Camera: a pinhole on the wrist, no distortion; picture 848 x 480 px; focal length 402.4 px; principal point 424.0 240.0 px. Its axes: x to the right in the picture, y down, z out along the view. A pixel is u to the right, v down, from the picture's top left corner.
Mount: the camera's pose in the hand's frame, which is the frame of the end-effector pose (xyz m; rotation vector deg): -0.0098 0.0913 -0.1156 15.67 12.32 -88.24
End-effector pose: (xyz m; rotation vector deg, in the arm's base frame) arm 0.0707 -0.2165 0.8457 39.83 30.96 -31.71
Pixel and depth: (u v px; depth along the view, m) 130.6 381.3 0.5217
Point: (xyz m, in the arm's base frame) 0.5009 -0.4297 1.2096
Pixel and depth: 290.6 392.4 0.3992
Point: 0.3066 -0.4122 1.0109
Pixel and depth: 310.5 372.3 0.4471
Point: 0.3013 -0.4548 1.0334
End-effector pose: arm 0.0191 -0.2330 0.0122 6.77 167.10 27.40
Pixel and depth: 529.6 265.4 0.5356
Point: 0.0684 -0.3186 -0.3840
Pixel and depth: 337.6 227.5 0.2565
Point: 0.0774 -0.1300 -0.0971
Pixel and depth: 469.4 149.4 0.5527
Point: 0.2355 -0.2615 -0.3669
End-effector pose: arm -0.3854 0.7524 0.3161 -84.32 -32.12 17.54
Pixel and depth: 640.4 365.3 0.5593
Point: -0.4852 1.0784 0.7027
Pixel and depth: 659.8 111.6 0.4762
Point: -0.7046 0.8413 0.6057
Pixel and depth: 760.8 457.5 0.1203
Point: -0.3309 0.7514 0.3651
